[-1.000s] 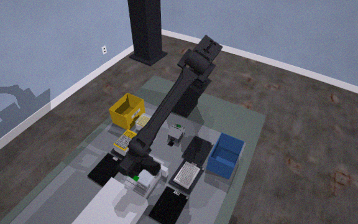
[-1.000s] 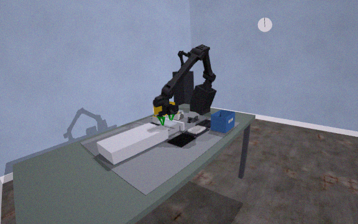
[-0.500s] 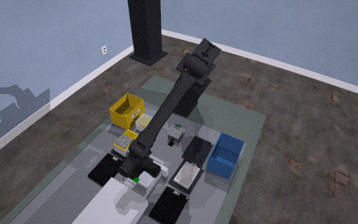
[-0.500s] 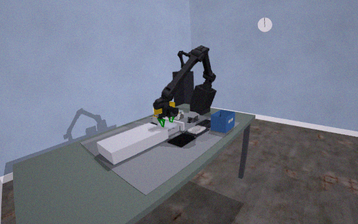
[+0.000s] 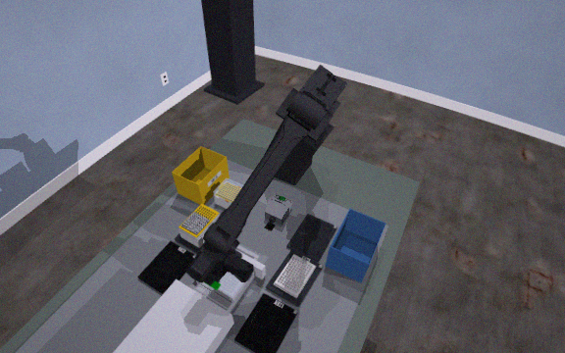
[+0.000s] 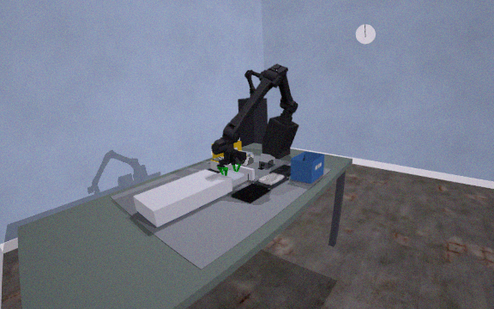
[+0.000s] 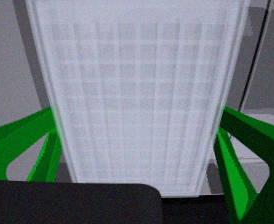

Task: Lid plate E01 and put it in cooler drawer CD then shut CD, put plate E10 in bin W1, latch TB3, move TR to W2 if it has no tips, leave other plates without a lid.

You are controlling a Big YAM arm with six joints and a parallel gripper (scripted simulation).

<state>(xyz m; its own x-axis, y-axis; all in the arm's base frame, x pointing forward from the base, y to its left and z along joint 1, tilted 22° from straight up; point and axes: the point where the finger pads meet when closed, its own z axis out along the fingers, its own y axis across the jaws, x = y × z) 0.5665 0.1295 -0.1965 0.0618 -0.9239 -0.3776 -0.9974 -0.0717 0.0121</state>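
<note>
Now: hand 40 mm short of the cooler drawer, 10 mm to the right of it and 20 mm above it. Round my hand: white cooler CD: 170 mm ahead, 10 mm to the left, 10 mm below; plate lid: right at my hand; clear plate: right at my hand.
</note>
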